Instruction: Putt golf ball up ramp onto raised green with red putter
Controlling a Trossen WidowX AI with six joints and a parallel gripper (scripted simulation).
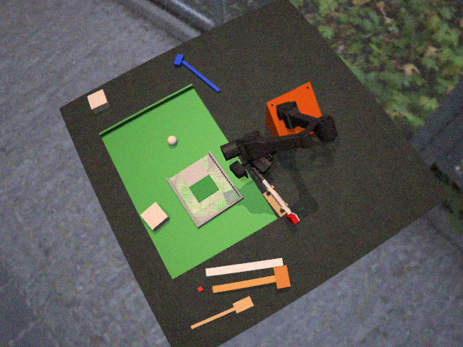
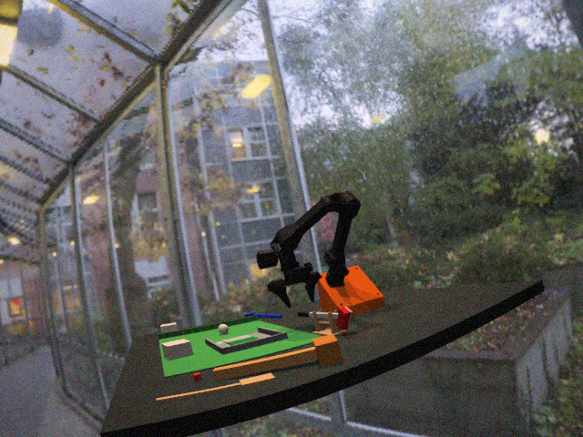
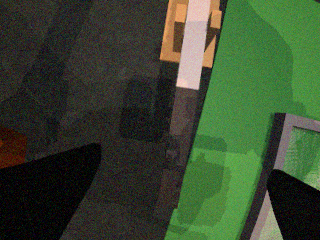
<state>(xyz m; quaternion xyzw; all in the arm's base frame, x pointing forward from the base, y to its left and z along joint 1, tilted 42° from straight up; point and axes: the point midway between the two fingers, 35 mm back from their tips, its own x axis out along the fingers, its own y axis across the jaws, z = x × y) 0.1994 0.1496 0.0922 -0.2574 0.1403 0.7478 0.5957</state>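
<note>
Now: the red putter 4 cm behind my gripper tip, 11 cm to the left of it and 4 cm below it. The rest, counted from my gripper tip: white golf ball: 27 cm ahead, 29 cm to the right, 7 cm below; white bar: 18 cm ahead, 32 cm to the left, 9 cm below; wooden stand: 4 cm behind, 13 cm to the left, 6 cm below.
</note>
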